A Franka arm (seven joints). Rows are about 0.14 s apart.
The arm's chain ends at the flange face. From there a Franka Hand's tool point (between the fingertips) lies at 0.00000 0.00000 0.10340 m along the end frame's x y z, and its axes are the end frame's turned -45 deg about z.
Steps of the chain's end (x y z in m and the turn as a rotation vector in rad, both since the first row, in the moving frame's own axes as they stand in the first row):
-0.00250 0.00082 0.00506 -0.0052 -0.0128 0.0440
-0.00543 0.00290 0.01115 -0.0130 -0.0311 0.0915
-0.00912 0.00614 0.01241 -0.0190 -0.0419 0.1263
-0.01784 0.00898 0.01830 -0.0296 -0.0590 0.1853
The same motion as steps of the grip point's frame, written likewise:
-0.00365 -0.00177 0.00505 0.0054 -0.0127 0.0440
-0.00905 -0.00326 0.01109 0.0128 -0.0312 0.0915
-0.01512 -0.00406 0.01230 0.0162 -0.0431 0.1263
-0.02520 -0.00900 0.01808 0.0208 -0.0626 0.1853

